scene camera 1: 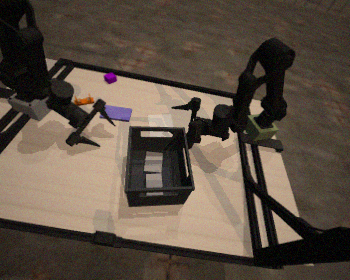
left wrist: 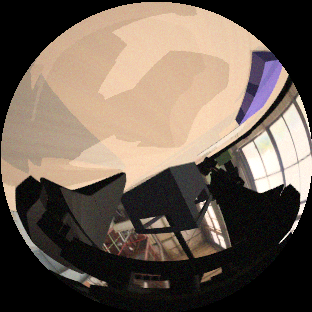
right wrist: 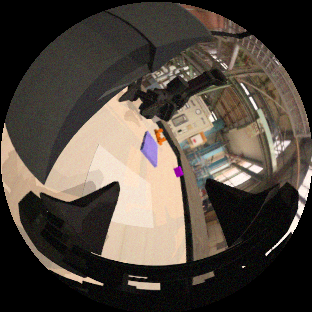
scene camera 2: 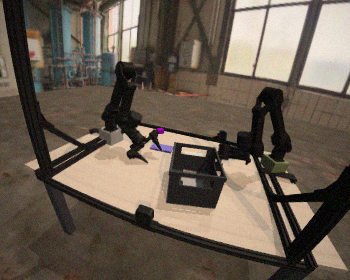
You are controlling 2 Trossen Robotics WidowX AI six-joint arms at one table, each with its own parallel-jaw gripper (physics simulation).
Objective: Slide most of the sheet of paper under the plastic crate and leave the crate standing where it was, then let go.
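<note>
The dark plastic crate stands upright. The white sheet lies flat, partly showing beyond the crate's far wall in scene camera 1; its other part is hidden there. Pale patches show on the crate's floor; I cannot tell what they are. My left gripper is open and empty, low over the table left of the crate. My right gripper is open and empty by the crate's far right corner, close to the sheet; the crate partly hides it in scene camera 2.
A flat violet block lies beyond the left gripper. A small orange piece and a magenta cube lie farther back. A dark rail edges the table's far side.
</note>
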